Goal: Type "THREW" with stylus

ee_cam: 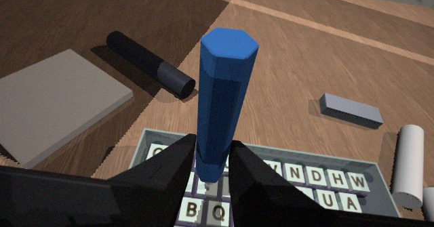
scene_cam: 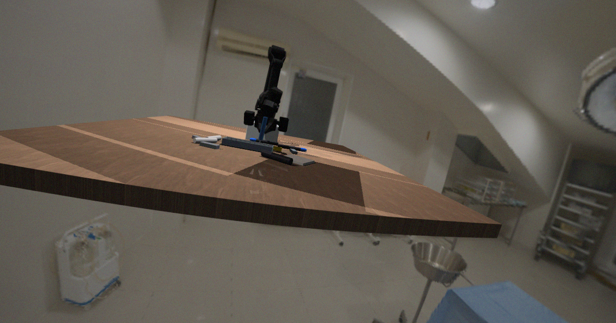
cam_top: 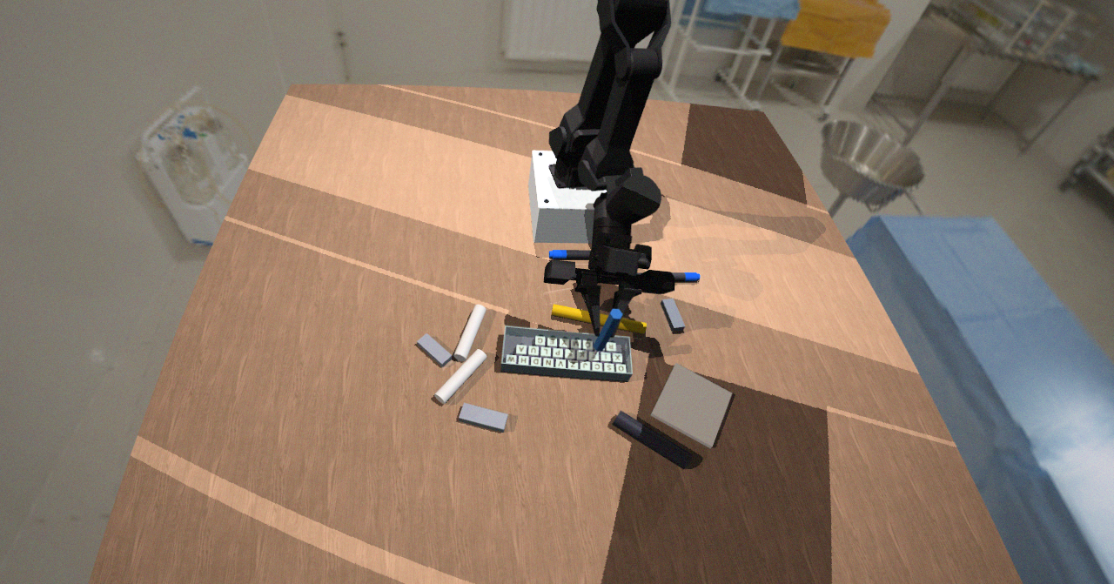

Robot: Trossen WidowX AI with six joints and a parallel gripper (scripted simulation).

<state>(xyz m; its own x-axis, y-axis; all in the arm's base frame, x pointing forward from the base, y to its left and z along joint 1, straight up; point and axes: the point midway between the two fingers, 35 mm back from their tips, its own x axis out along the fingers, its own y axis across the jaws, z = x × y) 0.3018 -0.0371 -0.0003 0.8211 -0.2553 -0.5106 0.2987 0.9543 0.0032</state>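
My gripper tip is 7 cm past the yellow pen, 6 cm above it and 3 cm to the right of it. Round my gripper tip: blue stylus (2 cm below); then dark cylinder (15 cm ahead, 6 cm below, 4 cm to the left); then white pad (13 cm to the left, 11 cm ahead, 7 cm below).
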